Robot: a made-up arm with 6 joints.
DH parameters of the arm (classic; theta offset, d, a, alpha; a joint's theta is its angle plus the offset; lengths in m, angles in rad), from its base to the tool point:
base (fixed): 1.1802 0 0.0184 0
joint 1: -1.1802 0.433 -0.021 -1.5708
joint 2: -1.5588 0 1.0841 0
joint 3: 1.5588 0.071 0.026 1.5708
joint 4: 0 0.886 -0.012 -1.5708
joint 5: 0 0.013 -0.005 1.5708
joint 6: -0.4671 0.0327 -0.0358 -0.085
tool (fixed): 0.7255 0.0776 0 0
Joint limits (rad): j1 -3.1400..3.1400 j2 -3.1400..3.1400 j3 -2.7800..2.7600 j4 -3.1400..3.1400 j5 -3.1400..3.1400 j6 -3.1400..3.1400
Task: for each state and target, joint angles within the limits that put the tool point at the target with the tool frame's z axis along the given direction. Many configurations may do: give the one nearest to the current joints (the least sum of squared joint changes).
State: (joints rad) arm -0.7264 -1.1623 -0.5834 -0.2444 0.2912 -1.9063
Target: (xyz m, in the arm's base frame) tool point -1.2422 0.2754 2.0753 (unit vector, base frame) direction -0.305 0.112 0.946
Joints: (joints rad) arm -0.1092 -0.6159 -0.1496 0.3056 0.3816 -1.7978
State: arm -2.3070 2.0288 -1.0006 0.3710 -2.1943 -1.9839
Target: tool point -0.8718 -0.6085 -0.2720 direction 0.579 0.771 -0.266
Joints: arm -2.5424 2.7762 -1.5752 1.0806 -2.8656 -2.1537
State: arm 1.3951 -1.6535 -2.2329 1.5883 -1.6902 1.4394
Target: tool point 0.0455 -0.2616 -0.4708 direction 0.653 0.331 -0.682
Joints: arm 1.6627 -1.9199 -2.2875 2.2258 -0.8965 1.4832
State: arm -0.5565 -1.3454 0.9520 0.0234 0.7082 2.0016
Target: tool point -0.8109 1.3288 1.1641 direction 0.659 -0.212 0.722
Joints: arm -0.9546 -1.6609 1.0348 0.4377 1.3921 1.9605
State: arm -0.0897 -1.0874 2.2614 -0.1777 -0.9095 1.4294
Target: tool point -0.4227 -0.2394 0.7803 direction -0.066 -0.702 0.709
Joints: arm 0.4967 -1.9324 2.6441 0.7037 -1.2142 1.4747
